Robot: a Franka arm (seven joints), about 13 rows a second.
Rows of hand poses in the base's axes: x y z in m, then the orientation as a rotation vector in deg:
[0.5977 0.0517 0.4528 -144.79 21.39 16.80]
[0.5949 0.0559 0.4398 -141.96 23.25 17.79]
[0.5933 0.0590 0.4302 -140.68 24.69 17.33]
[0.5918 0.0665 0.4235 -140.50 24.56 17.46]
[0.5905 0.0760 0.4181 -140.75 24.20 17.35]
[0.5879 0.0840 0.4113 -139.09 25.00 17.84]
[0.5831 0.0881 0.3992 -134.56 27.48 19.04]
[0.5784 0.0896 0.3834 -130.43 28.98 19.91]
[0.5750 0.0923 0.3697 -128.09 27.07 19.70]
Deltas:
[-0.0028 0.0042 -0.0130 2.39 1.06 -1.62]
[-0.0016 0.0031 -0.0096 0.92 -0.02 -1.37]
[-0.0015 0.0075 -0.0067 0.21 0.05 0.08]
[-0.0013 0.0095 -0.0054 -0.17 -0.16 0.27]
[-0.0026 0.0080 -0.0068 1.45 0.50 -0.78]
[-0.0048 0.0041 -0.0121 3.83 1.39 -2.41]
[-0.0047 0.0015 -0.0158 3.62 0.94 -1.78]
[-0.0034 0.0027 -0.0137 2.69 -0.88 0.64]

